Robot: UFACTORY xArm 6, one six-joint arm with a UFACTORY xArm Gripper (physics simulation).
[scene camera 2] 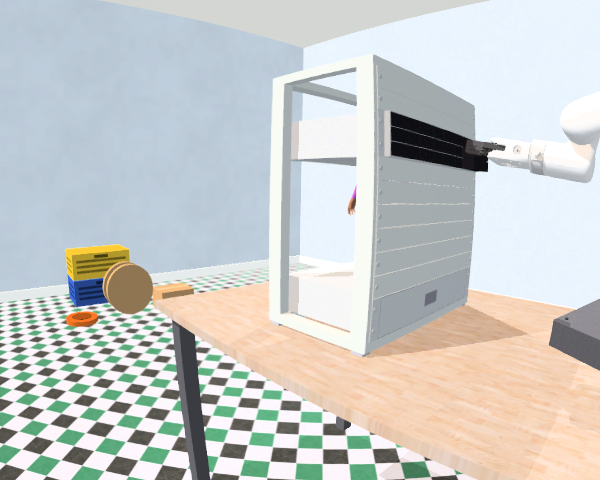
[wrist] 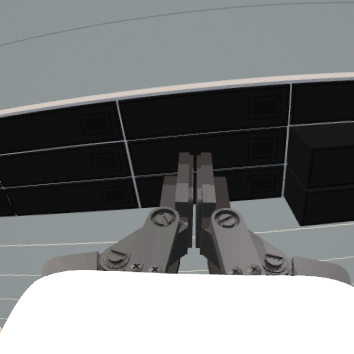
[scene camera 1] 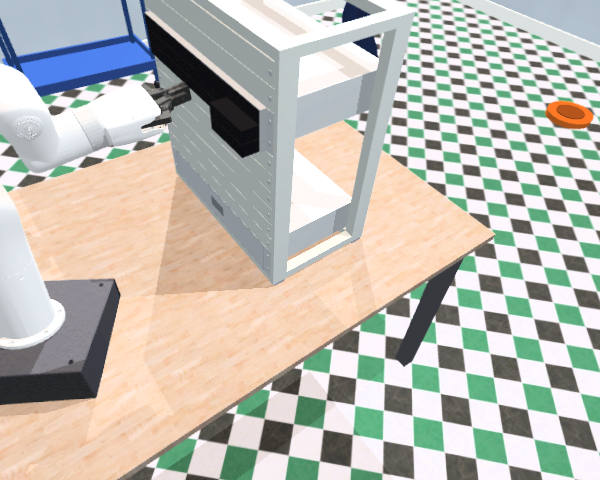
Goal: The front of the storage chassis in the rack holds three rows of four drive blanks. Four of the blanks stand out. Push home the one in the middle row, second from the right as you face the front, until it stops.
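Frame: origin at the arm's base, x ahead, y left, z up, level; millimetres.
Where they show: gripper, between the fingertips: [scene camera 2: 467,146] [wrist: 194,174] [scene camera 1: 188,90]; arm's base, origin of its link: [scene camera 1: 28,324].
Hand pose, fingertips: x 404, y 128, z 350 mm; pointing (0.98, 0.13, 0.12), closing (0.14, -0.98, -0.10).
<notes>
Each offset is from my fingertips to the centre of the thing. Level surfaces: height alone.
The storage chassis {dx +188, dy +77, dz -145 mm} [scene camera 1: 330,105] [scene camera 2: 327,137] [wrist: 200,86] sits in the rack [scene camera 1: 286,175] [scene camera 2: 364,225] with black drive blanks across its front. In the wrist view, the middle-row blank second from the right [wrist: 235,149] looks level with the blanks above and below it; my fingers cover part of it. In the rightmost column, the middle blank {dx +86, dy -107, dz -7 mm} [wrist: 332,167] and the bottom blank {dx +86, dy -107, dz -35 mm} [wrist: 327,207] stand out. My gripper [scene camera 1: 189,91] [scene camera 2: 468,145] [wrist: 194,174] is shut and empty, its tips in front of the second column from the right. Whether they touch the blank cannot be told.
The rack stands on a wooden table {dz -437 mm} [scene camera 1: 240,340] [scene camera 2: 425,390]. The arm's dark base [scene camera 1: 95,320] [scene camera 2: 575,335] is on the same table. A blue cart [scene camera 1: 100,62] stands behind. An orange ring [scene camera 1: 550,117] [scene camera 2: 72,320] lies on the floor, near stacked crates [scene camera 2: 80,265].
</notes>
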